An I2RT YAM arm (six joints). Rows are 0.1 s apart.
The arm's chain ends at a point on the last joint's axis. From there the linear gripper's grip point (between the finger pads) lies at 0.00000 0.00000 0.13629 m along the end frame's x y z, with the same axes.
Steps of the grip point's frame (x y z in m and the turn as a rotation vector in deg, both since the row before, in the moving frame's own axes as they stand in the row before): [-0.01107 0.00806 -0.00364 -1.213 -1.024 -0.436]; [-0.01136 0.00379 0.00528 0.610 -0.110 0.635]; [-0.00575 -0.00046 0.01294 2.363 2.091 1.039]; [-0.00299 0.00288 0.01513 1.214 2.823 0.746]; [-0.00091 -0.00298 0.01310 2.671 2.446 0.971]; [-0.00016 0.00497 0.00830 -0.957 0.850 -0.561]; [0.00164 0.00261 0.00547 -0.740 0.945 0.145]
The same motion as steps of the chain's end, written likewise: [-0.00865 0.00517 -0.00359 -1.213 -1.024 -0.436]; [-0.01111 0.00524 0.00529 0.610 -0.110 0.635]; [-0.01077 0.00511 0.01315 2.363 2.091 1.039]; [-0.00972 0.00572 0.01533 1.214 2.823 0.746]; [-0.00678 0.00332 0.01337 2.671 2.446 0.971]; [-0.00219 0.00270 0.00833 -0.957 0.850 -0.561]; [-0.00061 0.00085 0.00550 -0.740 0.945 0.145]
